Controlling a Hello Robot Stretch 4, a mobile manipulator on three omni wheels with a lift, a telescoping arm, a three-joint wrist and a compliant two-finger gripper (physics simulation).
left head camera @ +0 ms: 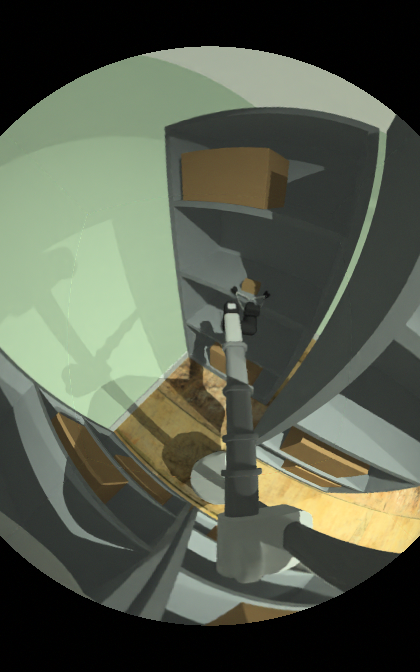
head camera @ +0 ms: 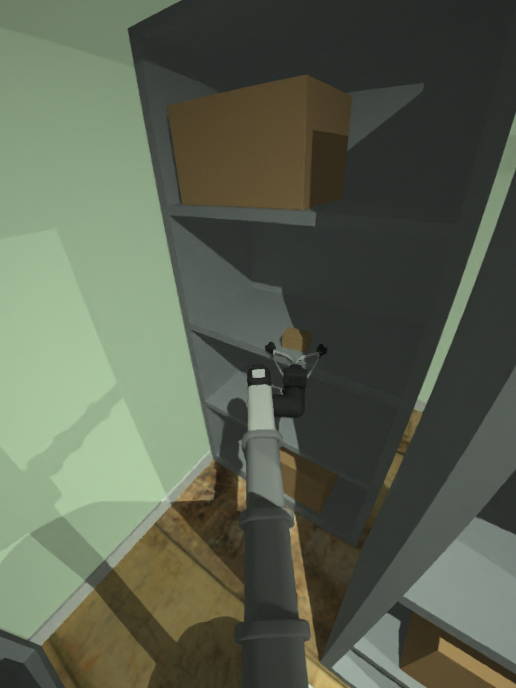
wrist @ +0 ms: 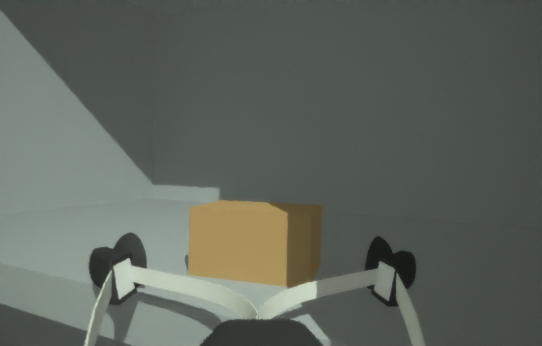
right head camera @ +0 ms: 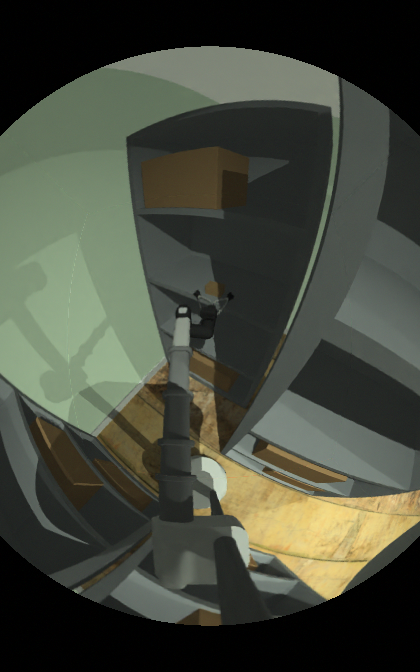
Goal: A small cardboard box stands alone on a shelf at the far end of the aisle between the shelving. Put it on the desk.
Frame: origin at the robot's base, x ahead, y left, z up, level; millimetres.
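Seen in the pictures: gripper, fingertip midpoint: (head camera: 295, 345) (wrist: 254, 257).
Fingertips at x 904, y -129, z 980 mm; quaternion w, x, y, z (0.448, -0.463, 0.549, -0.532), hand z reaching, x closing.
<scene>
Offsets run from my fingertips to a thing's top centre. Level surfaces: height alone.
The small cardboard box @[dy -7, dx +24, dz +33 mm] (head camera: 296, 336) (left head camera: 248, 285) (right head camera: 214, 287) (wrist: 238, 242) stands upright on a middle shelf @[dz -16 mm] (head camera: 238, 313) (wrist: 60, 235) of the grey unit at the aisle's end. In the wrist view its front face and darker right side show. My gripper (head camera: 296, 349) (left head camera: 250, 293) (right head camera: 213, 295) (wrist: 254, 257) is open and empty at the shelf's front. Its fingertips stand wide apart, one to each side of the box in the wrist view, with the box beyond them. The wider gap is on the right. The desk does not show.
A large cardboard box @[dy +98, dx +203, dz +711 mm] (head camera: 238, 150) (left head camera: 225, 177) (right head camera: 182, 180) sits on the shelf above. Another box @[dy -44, dx +100, dz -661 mm] (head camera: 305, 480) is at the unit's bottom. A green wall (head camera: 83, 333) is on the left; a nearer shelving unit (head camera: 444, 472) rises close on the right.
</scene>
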